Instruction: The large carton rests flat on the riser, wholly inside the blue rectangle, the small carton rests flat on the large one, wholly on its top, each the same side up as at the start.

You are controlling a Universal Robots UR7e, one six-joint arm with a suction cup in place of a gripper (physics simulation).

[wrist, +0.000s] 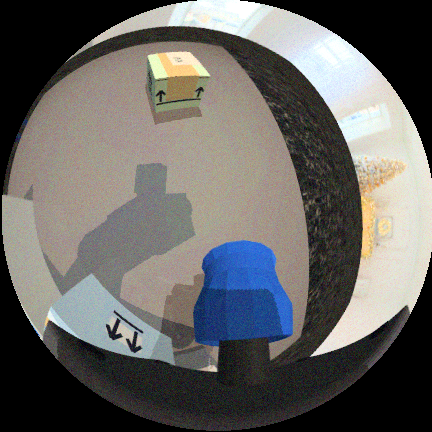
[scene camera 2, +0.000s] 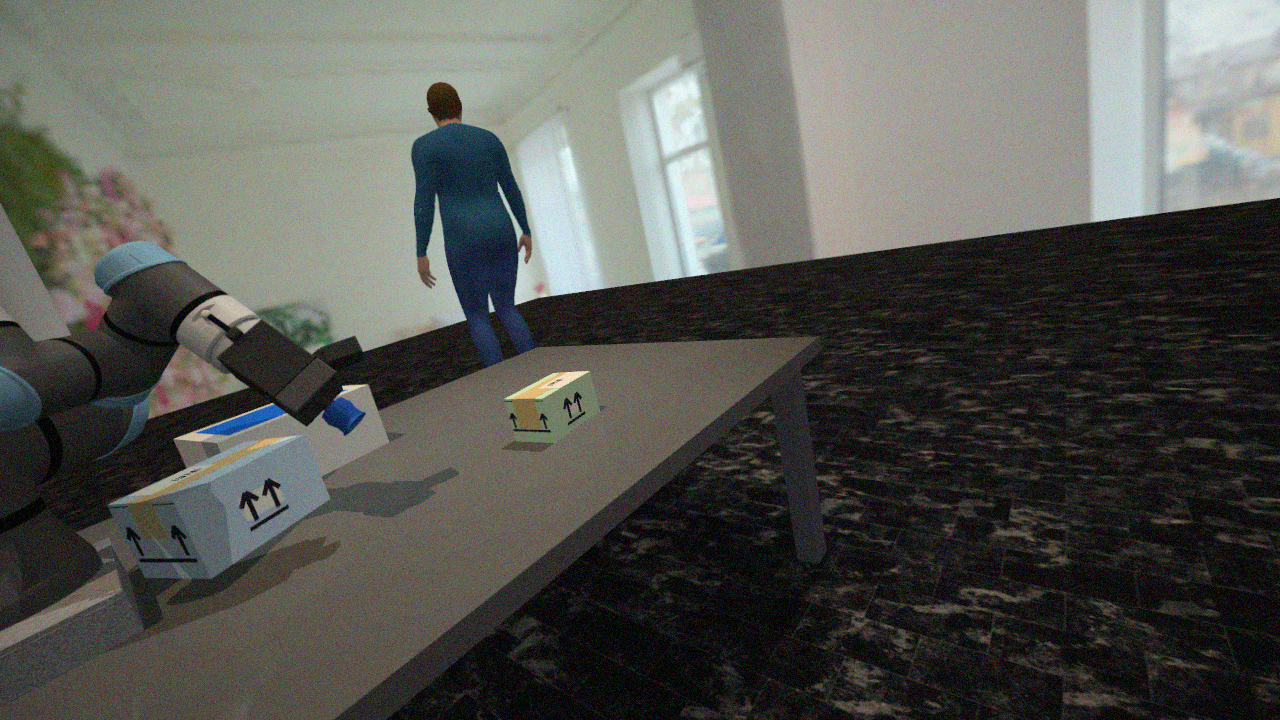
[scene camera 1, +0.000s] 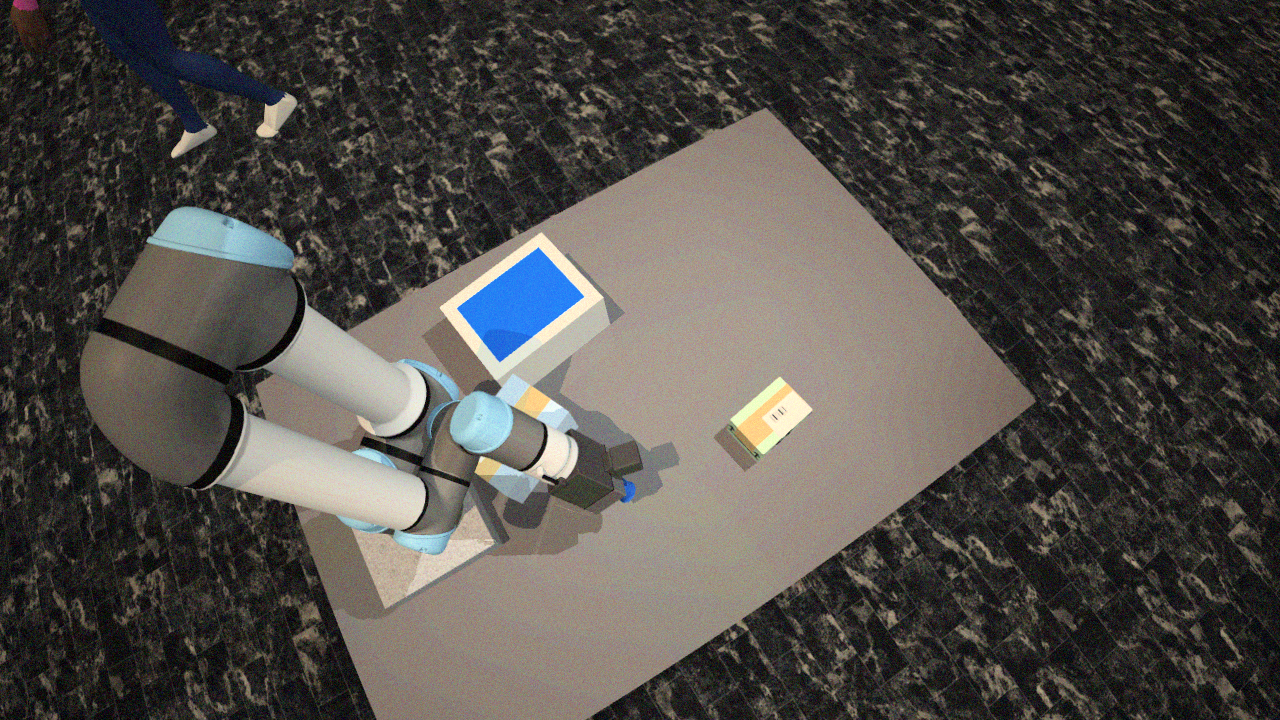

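Observation:
The large carton, light blue with orange tape (scene camera 1: 529,399) (scene camera 2: 259,501) (wrist: 90,305), stands upright on the table beside the riser, partly hidden under the arm in scene camera 1. The small carton, pale green with orange tape (scene camera 1: 769,419) (scene camera 2: 550,407) (wrist: 180,80), stands upright on the table, apart from the rest. The cream riser (scene camera 1: 563,344) (scene camera 2: 366,429) (wrist: 17,240) bears the blue rectangle (scene camera 1: 523,300) (scene camera 2: 246,419), with no carton on it. My gripper, a blue suction cup (scene camera 1: 628,491) (scene camera 2: 344,416) (wrist: 243,290), is open and holds nothing; it hangs tilted above the table, between the cartons.
The grey-brown table (scene camera 1: 805,223) (scene camera 2: 501,501) carries everything. The arm's stone-like base block (scene camera 1: 429,564) (scene camera 2: 62,626) is close to the large carton. A person in blue (scene camera 1: 179,71) (scene camera 2: 469,197) is on the floor beyond the table's riser side.

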